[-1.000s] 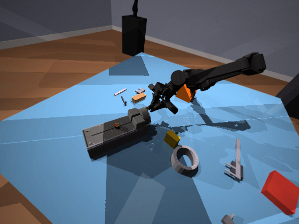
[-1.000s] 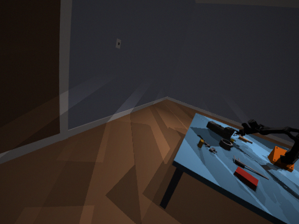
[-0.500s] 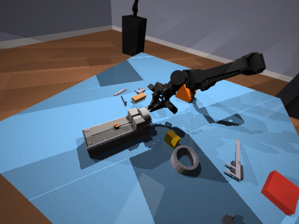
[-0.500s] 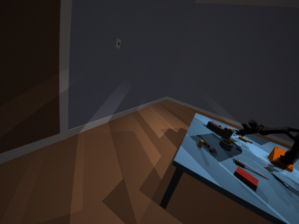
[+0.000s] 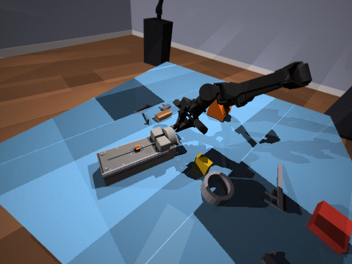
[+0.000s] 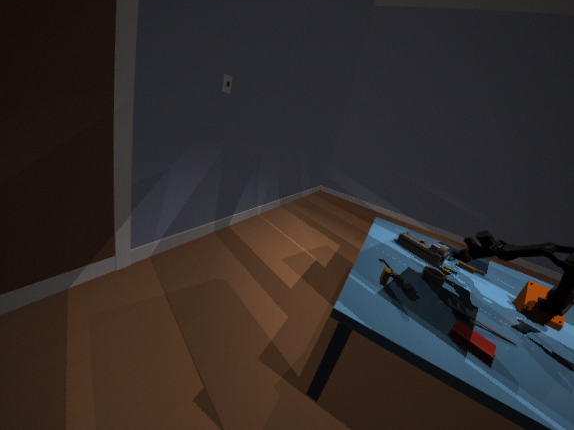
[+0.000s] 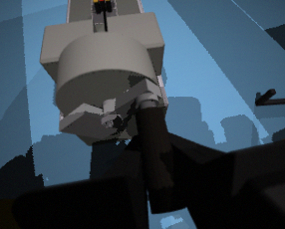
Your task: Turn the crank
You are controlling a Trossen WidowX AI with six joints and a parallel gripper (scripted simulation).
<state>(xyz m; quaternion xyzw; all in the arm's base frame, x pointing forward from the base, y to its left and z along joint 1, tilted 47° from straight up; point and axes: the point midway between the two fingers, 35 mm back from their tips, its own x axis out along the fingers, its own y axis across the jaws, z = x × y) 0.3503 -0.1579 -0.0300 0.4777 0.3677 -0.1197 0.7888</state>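
The red pointer lies 150 mm ahead of my gripper tip and 70 mm to the right of it. Round my gripper tip: dark crank handle: 10 mm behind, 10 mm to the left, 30 mm above; then yellow block: 50 mm ahead, 150 mm to the left, 50 mm below; then brown block: 140 mm behind, 120 mm to the right, 70 mm below.
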